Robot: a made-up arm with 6 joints.
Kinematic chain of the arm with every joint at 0, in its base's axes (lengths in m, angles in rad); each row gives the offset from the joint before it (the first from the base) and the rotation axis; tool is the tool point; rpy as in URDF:
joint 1: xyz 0 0 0.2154 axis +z
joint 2: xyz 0 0 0 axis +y
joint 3: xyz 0.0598 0 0.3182 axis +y
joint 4: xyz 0.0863 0 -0.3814 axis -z
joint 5: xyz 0 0 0 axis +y
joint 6: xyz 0.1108 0 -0.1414 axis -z
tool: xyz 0 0 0 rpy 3.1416 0 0
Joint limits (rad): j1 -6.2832..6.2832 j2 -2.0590..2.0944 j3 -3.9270..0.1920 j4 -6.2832..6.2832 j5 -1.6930..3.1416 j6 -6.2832..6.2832
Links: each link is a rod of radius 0.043 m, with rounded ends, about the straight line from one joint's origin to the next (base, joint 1, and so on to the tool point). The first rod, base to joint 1, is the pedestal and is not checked.
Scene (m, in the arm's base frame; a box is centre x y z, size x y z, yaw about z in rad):
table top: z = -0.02
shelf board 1: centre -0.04 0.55 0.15 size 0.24 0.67 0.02 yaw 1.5
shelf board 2: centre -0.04 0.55 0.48 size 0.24 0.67 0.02 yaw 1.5
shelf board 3: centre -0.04 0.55 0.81 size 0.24 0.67 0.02 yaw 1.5
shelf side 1: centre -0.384 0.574 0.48 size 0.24 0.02 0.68 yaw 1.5
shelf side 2: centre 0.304 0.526 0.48 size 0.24 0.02 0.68 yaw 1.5
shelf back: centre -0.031 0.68 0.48 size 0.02 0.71 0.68 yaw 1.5
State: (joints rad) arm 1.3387 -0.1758 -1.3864 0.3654 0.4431 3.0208
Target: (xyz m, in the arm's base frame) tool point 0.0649 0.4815 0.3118
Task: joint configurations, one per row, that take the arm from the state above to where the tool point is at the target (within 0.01 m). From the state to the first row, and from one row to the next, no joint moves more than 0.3 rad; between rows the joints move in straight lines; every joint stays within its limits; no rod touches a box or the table.
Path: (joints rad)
1: 1.2678 -0.4514 -1.1971 0.3645 0.5211 3.0208
2: 1.1969 -0.7270 -1.0077 0.3635 0.5990 3.0208
3: 1.1260 -1.0026 -0.8184 0.3626 0.6770 3.0208
4: 1.2174 -0.9704 -0.5985 0.3162 0.9524 3.0208
5: 1.3088 -0.9381 -0.3786 0.2698 1.2277 3.0208
6: 1.3495 -0.7220 -0.4964 0.3007 1.0552 3.0208
7: 1.3902 -0.5059 -0.6141 0.3317 0.8826 3.0208
8: 1.4309 -0.2898 -0.7319 0.3626 0.7101 3.0208

